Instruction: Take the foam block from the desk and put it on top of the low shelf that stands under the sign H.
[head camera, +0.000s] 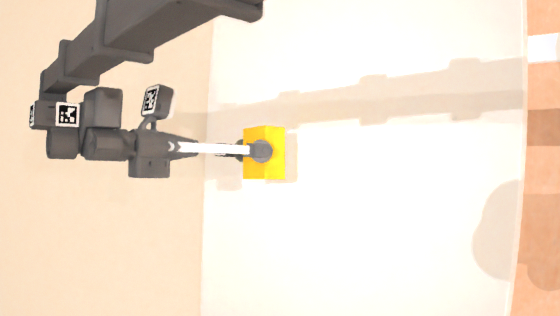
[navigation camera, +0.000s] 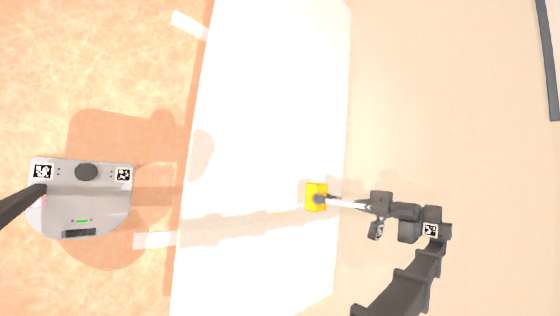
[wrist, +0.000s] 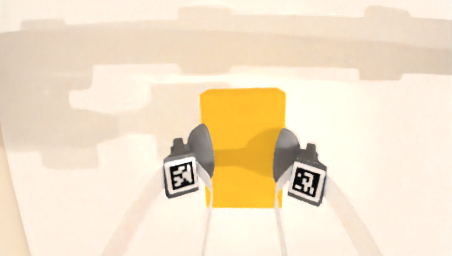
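Where they show: gripper, fingertip midpoint: (head camera: 259, 151) (navigation camera: 318, 198); robot's base, link origin: (navigation camera: 86, 171).
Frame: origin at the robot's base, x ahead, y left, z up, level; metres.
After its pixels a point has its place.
Observation:
The foam block (head camera: 275, 169) {y -0.571, x 0.010, z 0.820 m} (navigation camera: 315, 206) {y -0.574, x -0.046, z 0.840 m} (wrist: 243, 112) is a yellow-orange box near one long edge of the white desk (head camera: 375, 225) {y -0.433, x 0.099, z 0.720 m} (navigation camera: 270, 100) {y -0.452, x 0.296, z 0.720 m} (wrist: 400, 150). My gripper (head camera: 251, 149) {y -0.602, x -0.022, z 0.831 m} (navigation camera: 324, 198) {y -0.602, x -0.022, z 0.831 m} (wrist: 243, 145) {y -0.602, x -0.022, z 0.831 m} is shut on the block, with one round dark fingertip pressed against each side. In the wrist view the block is upright between the fingertips. Its shadow on the desk is set off to its side, so it appears a little above the desk top. The low shelf and the sign H do not show in these views.
My arm (head camera: 150, 30) {y -0.298, x -0.086, z 1.176 m} (navigation camera: 405, 290) {y -0.313, x -0.086, z 1.175 m} reaches across above the desk to the wrist, which is past the desk's edge over a plain beige surface (head camera: 100, 240) {y -0.991, x 0.184, z 0.987 m} (navigation camera: 440, 125) {y -0.997, x 0.283, z 1.130 m}. My base (navigation camera: 80, 205) {y 0.009, x -0.128, z 0.159 m} stands on the orange-brown floor (navigation camera: 115, 60) {y -0.050, x 0.545, z 0.000 m} at the other long side. A dark bar (navigation camera: 549, 70) {y -0.981, x 0.431, z 1.442 m} shows at upper right.

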